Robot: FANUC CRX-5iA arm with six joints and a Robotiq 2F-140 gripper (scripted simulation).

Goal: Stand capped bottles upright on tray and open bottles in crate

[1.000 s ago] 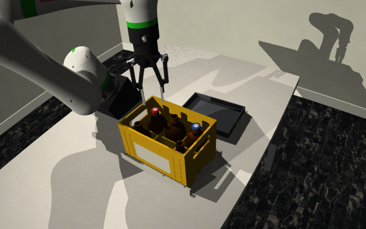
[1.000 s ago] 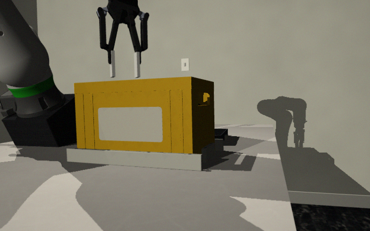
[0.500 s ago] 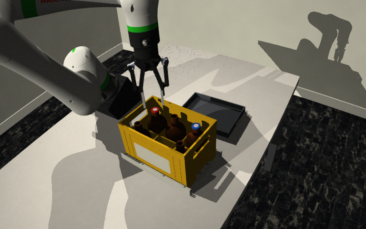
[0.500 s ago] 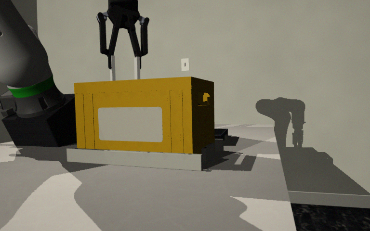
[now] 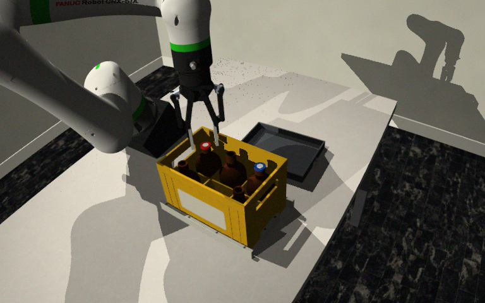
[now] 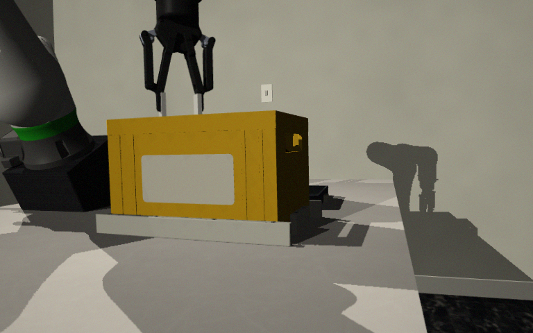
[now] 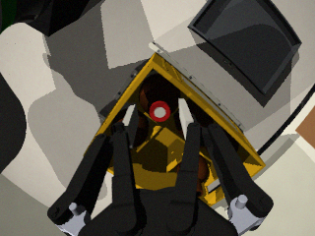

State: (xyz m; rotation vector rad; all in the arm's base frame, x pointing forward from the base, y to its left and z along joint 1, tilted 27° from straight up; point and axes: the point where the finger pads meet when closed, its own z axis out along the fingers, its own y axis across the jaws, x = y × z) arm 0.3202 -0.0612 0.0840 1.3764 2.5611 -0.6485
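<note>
The yellow crate lies 110 mm below my hand, 80 mm ahead of it and 60 mm to the right of it. Also, from my hand: dark tray (220 mm to the left, 180 mm below, 130 mm ahead).
</note>
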